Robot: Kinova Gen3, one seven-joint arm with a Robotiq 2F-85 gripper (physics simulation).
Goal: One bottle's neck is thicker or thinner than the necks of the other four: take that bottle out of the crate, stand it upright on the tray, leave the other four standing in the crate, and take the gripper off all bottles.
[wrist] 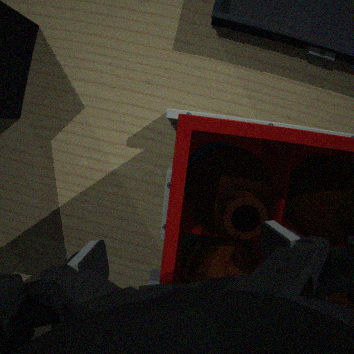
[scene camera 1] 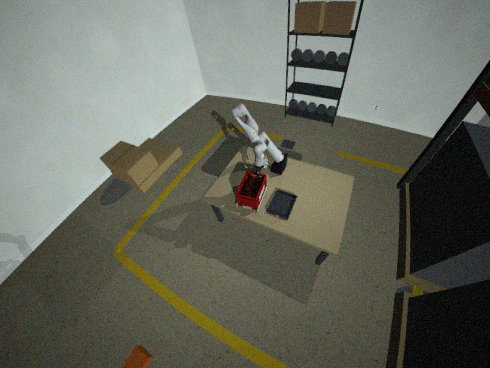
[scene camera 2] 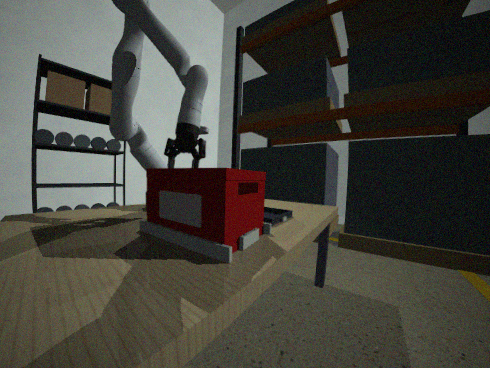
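Where they show: gripper, fingertip midpoint: [wrist: 183,247] [scene camera 1: 258,174]; arm's base, link origin: [scene camera 1: 280,159].
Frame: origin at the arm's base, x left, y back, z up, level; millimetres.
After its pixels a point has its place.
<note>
The red crate [scene camera 1: 248,201] {x -74, y -544, z -24 mm} [scene camera 2: 215,202] {x -189, y -534, z -25 mm} [wrist: 176,200] {x -75, y -273, z 42 mm} stands on the table. In the wrist view, one brown bottle [wrist: 228,215] {x -80, y -305, z 29 mm} shows its round mouth in the corner compartment. Another bottle [wrist: 215,262] {x -134, y -316, z -17 mm} is partly hidden below it, and a third bottle [wrist: 320,210] {x -72, y -381, z -10 mm} shows dimly to the right. Their necks are too dark or hidden to compare. My gripper [scene camera 1: 258,172] {x -101, y -283, z 42 mm} [scene camera 2: 184,166] {x -101, y -283, z 42 mm} [wrist: 183,247] {x -101, y -283, z 42 mm} is open and empty, low at the crate's rim. In the wrist view, one fingertip is outside the crate's left wall, the other over its inside. The dark tray [scene camera 1: 282,203] {x 175, y -385, z -128 mm} [scene camera 2: 276,216] {x 123, y -516, z -108 mm} [wrist: 290,25] {x 101, y -354, z -128 mm} holds no bottle.
Light grey strips [scene camera 2: 185,242] {x -207, y -461, z -120 mm} [wrist: 225,120] {x -29, y -287, z 41 mm} run along the crate's foot. The arm's black base [scene camera 1: 278,166] {x 10, y -70, z -23 mm} [wrist: 15,65] {x -11, y -70, z -106 mm} stands on the table [scene camera 1: 320,200] {x 476, y -218, z -133 mm} behind the crate. Shelving [scene camera 1: 315,90] and large racks [scene camera 2: 238,100] stand beyond the table.
</note>
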